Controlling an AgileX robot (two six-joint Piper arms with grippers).
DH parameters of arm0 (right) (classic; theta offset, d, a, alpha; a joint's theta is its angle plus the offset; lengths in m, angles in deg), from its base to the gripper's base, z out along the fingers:
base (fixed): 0 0 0 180
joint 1: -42.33 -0.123 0 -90
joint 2: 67.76 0 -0.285 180
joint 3: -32.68 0 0.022 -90
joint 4: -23 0.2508 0 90
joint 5: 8.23 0 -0.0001 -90
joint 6: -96.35 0.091 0 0
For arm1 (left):
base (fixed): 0 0 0 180
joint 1: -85.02 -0.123 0 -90
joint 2: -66.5 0 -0.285 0
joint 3: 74.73 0 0.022 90
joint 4: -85.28 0.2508 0 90
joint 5: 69.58 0 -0.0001 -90
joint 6: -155.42 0.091 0 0
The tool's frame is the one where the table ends.
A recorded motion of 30 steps. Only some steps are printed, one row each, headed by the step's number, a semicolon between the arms.
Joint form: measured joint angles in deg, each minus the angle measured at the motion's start. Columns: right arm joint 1, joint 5, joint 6, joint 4, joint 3, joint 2; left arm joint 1, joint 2, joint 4, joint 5, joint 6, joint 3.
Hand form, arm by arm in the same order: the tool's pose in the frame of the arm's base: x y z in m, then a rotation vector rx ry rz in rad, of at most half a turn. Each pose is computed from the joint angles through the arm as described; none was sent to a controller.
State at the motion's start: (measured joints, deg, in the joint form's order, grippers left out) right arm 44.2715 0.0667 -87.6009 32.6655 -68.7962 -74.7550; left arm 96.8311 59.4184 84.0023 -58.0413 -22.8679 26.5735
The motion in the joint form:
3: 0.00 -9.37 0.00 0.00 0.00 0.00; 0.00 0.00 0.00 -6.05 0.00 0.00
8: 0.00 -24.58 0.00 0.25 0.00 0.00; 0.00 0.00 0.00 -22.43 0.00 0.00
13: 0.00 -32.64 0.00 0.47 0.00 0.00; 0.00 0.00 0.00 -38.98 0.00 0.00
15: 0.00 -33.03 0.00 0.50 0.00 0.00; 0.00 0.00 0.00 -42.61 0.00 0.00
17: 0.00 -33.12 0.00 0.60 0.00 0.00; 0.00 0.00 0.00 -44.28 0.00 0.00
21: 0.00 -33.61 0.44 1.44 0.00 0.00; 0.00 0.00 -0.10 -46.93 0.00 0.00
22: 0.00 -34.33 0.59 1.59 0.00 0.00; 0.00 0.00 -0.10 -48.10 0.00 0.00
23: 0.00 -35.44 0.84 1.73 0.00 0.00; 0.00 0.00 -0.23 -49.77 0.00 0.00
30: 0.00 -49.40 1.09 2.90 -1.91 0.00; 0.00 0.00 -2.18 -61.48 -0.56 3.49
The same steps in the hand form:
3: 0.0560 -0.0022 0.2079 0.1010 1.4709 0.0511; 0.0554 -0.0118 0.1964 0.1719 1.5858 -0.1563
8: 0.0504 -0.0061 0.2310 0.1216 1.2068 0.0262; 0.0525 -0.0106 0.2222 0.1363 1.3018 -0.1663
13: 0.0450 -0.0081 0.2424 0.1331 1.0668 0.0139; 0.0425 -0.0079 0.2462 0.1007 1.0147 -0.1736
15: 0.0447 -0.0082 0.2430 0.1340 1.0600 0.0135; 0.0394 -0.0072 0.2510 0.0929 0.9518 -0.1748
17: 0.0446 -0.0083 0.2431 0.1355 1.0584 0.0144; 0.0379 -0.0068 0.2532 0.0894 0.9228 -0.1753
21: 0.0442 -0.0090 0.2436 0.1527 1.0489 0.0292; 0.0353 -0.0061 0.2565 0.0822 0.8770 -0.1769
22: 0.0437 -0.0093 0.2446 0.1570 1.0362 0.0317; 0.0342 -0.0058 0.2579 0.0797 0.8567 -0.1772
23: 0.0427 -0.0096 0.2461 0.1624 1.0165 0.0349; 0.0325 -0.0053 0.2599 0.0741 0.8280 -0.1787
30: 0.0252 -0.0139 0.2731 0.1928 0.7401 0.0244; 0.0122 0.0017 0.2903 0.0082 0.5681 -0.2058

